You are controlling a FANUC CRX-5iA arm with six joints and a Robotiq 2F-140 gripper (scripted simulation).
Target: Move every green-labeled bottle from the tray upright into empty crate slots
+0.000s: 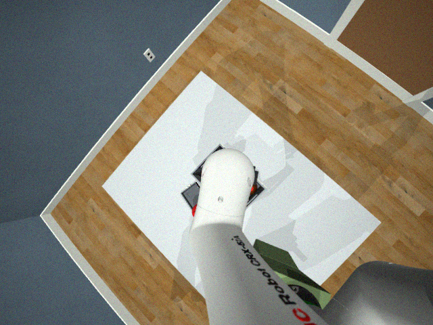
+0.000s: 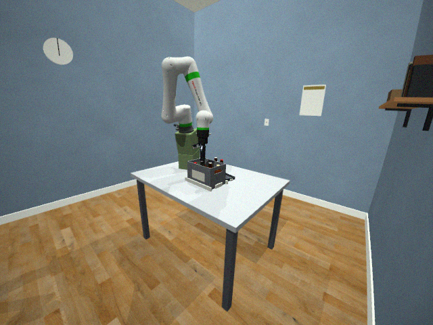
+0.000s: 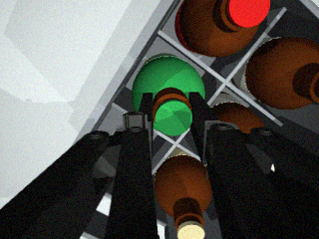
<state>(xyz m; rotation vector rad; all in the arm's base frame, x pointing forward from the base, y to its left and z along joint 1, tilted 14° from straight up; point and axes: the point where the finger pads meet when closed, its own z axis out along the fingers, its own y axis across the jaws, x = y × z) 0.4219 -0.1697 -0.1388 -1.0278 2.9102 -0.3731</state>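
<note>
Right now the green-labeled bottle is 80 mm below my hand. The rest, counted from my hand: red-labeled bottle: 250 mm to the left, 90 mm below, 20 mm behind; then crate: 90 mm below, 40 mm to the left; then dark tray: 250 mm to the left, 160 mm below, 20 mm behind.
</note>
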